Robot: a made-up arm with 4 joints. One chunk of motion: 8 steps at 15 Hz.
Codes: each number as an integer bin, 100 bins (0 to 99) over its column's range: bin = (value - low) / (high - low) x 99, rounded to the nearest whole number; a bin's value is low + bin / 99 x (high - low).
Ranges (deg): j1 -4.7..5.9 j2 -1..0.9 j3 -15.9..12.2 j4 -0.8..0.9
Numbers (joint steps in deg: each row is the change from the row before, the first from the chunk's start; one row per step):
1: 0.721 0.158 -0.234 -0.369
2: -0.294 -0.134 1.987 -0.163
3: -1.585 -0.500 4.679 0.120
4: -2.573 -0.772 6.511 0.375
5: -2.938 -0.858 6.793 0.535
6: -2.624 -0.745 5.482 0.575
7: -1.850 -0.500 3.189 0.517
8: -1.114 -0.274 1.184 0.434
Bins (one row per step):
1: 51 60 55 25
2: 41 45 63 37
3: 29 26 73 54
4: 20 12 79 68
5: 16 7 80 78
6: 19 13 75 80
7: 27 26 67 77
8: 33 38 60 72

